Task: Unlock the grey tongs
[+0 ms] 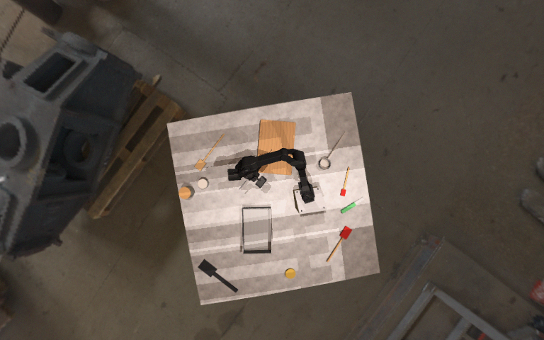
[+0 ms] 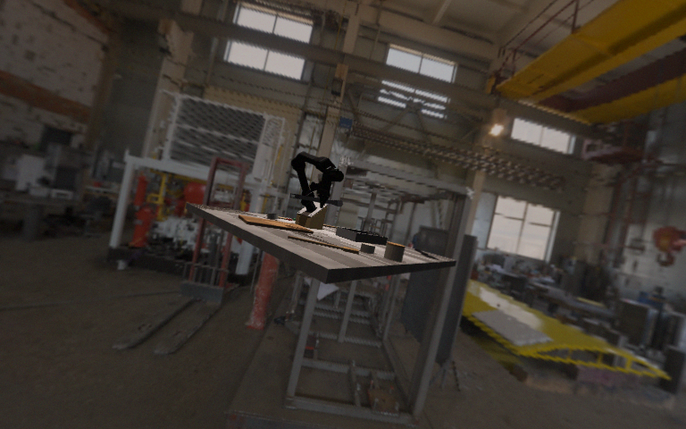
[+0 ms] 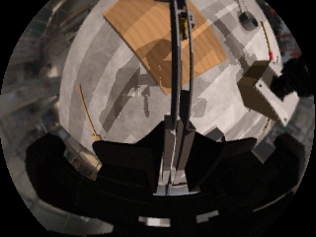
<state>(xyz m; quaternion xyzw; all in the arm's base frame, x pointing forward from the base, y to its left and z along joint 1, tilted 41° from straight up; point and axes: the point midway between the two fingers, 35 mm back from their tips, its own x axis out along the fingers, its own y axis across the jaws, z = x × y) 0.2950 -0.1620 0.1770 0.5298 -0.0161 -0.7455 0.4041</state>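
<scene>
The wooden board lies 190 mm behind my gripper tip, 140 mm below it and 130 mm to the right of it. Round my gripper tip: yellow mark (70 mm behind, 50 mm to the right, 40 mm above); then pale disc (350 mm ahead, 130 mm below, 20 mm to the right); then roasting tin (370 mm to the left, 120 mm below, 80 mm ahead).
</scene>
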